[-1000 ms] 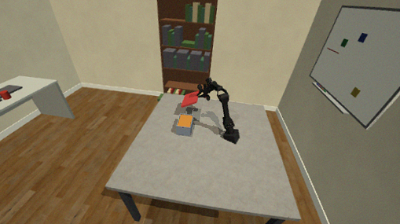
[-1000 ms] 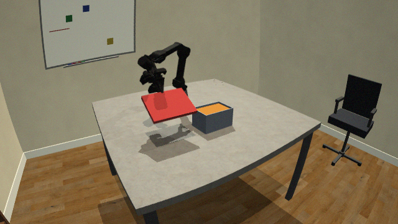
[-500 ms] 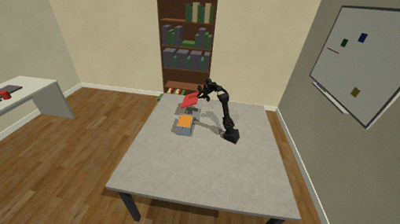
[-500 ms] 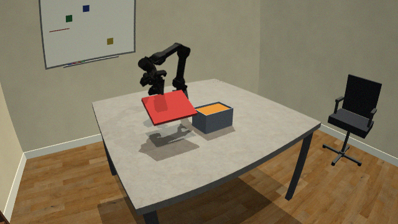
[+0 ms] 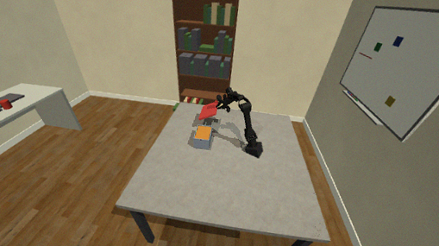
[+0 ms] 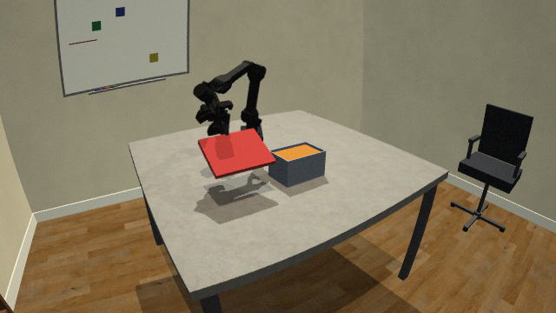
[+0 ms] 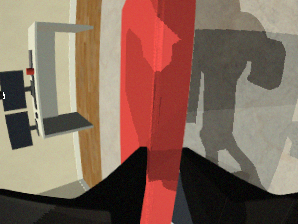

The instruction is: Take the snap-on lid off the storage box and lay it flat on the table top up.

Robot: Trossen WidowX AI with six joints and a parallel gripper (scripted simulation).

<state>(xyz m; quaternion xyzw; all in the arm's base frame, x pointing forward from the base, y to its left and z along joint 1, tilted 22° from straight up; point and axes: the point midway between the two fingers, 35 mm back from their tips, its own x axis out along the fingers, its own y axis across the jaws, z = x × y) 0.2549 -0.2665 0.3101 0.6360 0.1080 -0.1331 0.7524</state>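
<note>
The red lid lies 10 cm ahead of my hand and 5 cm below it. From my hand the other things lie so: grey storage box (10 cm ahead, 27 cm to the left, 17 cm below).
</note>
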